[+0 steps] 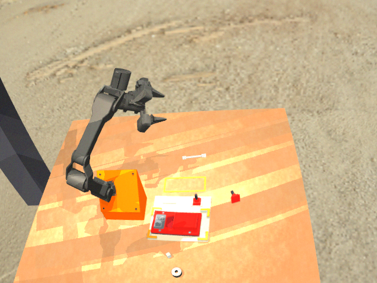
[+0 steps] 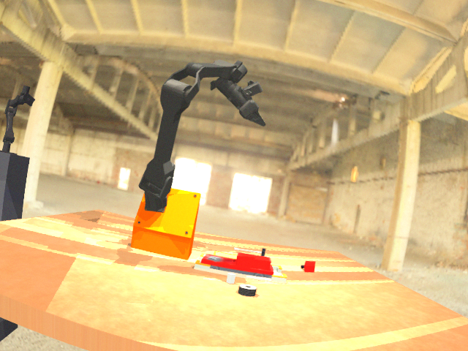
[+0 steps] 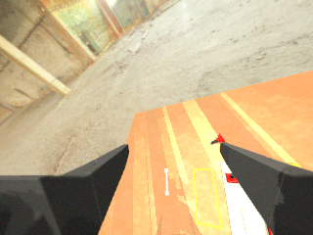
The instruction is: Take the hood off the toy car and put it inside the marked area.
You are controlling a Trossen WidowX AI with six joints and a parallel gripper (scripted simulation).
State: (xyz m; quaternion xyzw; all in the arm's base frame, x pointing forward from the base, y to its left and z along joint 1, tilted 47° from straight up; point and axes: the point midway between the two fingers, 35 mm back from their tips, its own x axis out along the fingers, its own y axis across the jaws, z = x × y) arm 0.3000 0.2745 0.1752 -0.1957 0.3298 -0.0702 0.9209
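Right now my gripper tip is 10 mm short of the red hood panel, 190 mm to the left of it and 430 mm above it. From my gripper tip the other things lie so: white rod: 60 mm ahead, 200 mm to the left, 470 mm below; then ring: 40 mm behind, 410 mm to the right, 460 mm below.
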